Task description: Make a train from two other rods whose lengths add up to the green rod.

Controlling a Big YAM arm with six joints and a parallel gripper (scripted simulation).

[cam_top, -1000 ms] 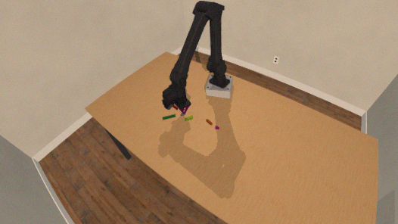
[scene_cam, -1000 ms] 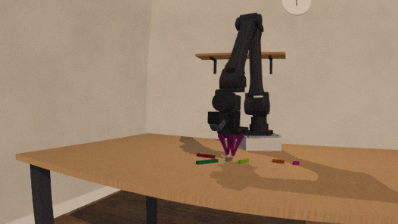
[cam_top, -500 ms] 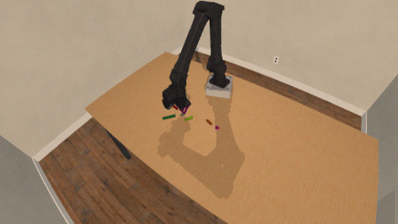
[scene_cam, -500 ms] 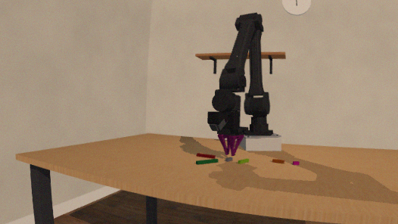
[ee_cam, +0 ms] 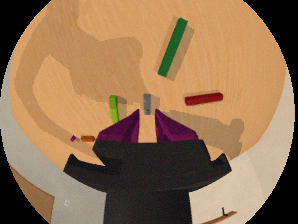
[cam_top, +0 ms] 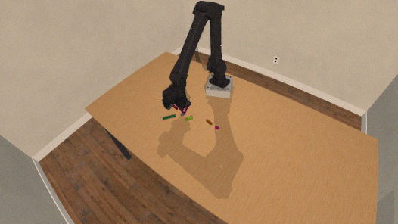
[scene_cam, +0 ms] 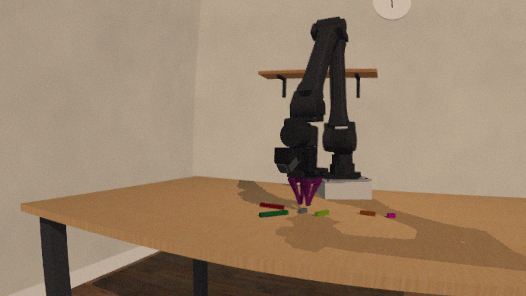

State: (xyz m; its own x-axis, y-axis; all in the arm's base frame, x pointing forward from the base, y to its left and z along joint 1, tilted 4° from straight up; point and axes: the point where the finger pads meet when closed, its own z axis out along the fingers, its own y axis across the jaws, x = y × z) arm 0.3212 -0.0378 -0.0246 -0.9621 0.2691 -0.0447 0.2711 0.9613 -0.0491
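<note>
My gripper is now 2 cm above the grey rod and 1 cm short of it. Also, from my hand: lime rod (5 cm to the left, 2 cm below, 1 cm ahead); green rod (8 cm ahead, 5 cm to the right, 2 cm below); red rod (9 cm to the right, 2 cm below, 1 cm behind).
</note>
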